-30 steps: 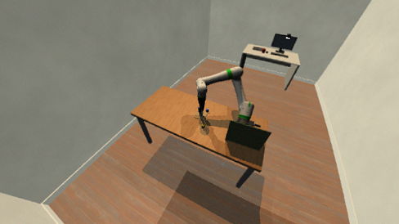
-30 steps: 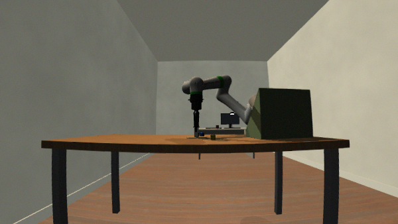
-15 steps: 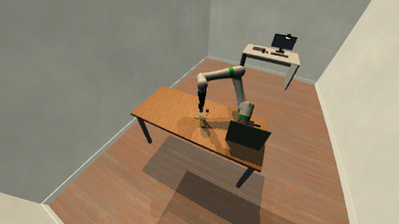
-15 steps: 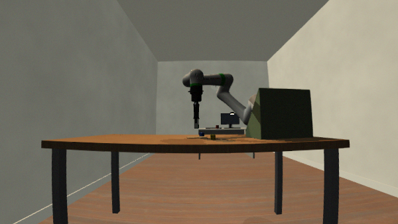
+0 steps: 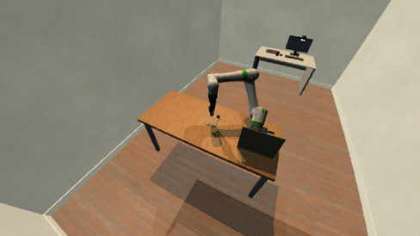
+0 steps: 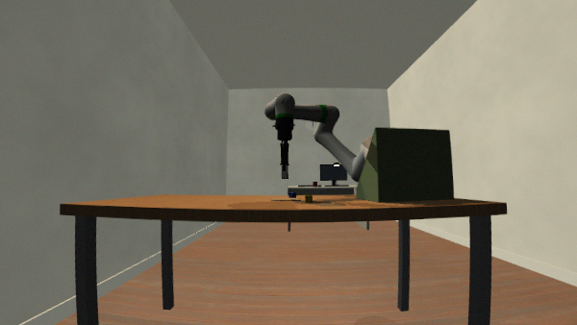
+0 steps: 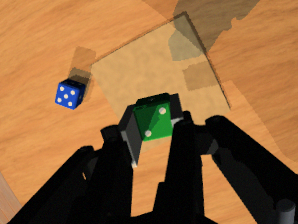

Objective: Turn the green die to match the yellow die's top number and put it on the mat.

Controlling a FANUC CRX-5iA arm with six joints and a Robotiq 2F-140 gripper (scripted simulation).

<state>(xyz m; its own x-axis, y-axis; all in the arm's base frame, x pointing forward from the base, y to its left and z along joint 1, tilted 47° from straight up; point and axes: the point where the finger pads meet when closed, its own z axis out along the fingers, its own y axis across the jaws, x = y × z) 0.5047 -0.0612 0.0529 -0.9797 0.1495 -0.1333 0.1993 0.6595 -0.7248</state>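
The green die is 2 cm below my hand. The rest, counted from my hand: blue die: 5 cm behind, 11 cm to the right, 13 cm below; then yellow die: 9 cm behind, 17 cm to the left, 13 cm below; then pale mat: 14 cm below.
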